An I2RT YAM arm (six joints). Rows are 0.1 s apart.
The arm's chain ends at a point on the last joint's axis. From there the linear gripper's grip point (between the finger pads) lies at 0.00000 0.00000 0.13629 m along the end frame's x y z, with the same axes.
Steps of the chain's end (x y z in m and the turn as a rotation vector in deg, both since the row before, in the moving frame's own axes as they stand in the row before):
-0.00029 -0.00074 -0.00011 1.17 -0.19 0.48
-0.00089 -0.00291 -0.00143 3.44 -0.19 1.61
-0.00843 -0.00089 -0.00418 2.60 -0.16 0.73
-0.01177 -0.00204 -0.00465 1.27 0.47 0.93
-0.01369 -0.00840 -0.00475 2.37 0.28 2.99
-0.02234 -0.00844 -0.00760 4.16 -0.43 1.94
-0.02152 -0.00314 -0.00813 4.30 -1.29 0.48
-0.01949 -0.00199 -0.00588 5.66 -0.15 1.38
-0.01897 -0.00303 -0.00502 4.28 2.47 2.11
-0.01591 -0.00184 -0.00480 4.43 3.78 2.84
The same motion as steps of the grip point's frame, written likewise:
-0.00073 -0.00352 -0.00014 1.17 -0.19 0.48
-0.00123 -0.01109 -0.00168 3.44 -0.19 1.61
-0.00877 -0.00707 -0.00432 2.60 -0.16 0.73
-0.01063 -0.00505 -0.00469 1.27 0.47 0.93
-0.01288 -0.01402 -0.00487 2.37 0.28 2.99
-0.02319 -0.01834 -0.00796 4.16 -0.43 1.94
-0.02454 -0.01337 -0.00855 4.30 -1.29 0.48
-0.01968 -0.01543 -0.00654 5.66 -0.15 1.38
-0.01292 -0.01309 -0.00553 4.28 2.47 2.11
-0.00668 -0.01213 -0.00550 4.43 3.78 2.84

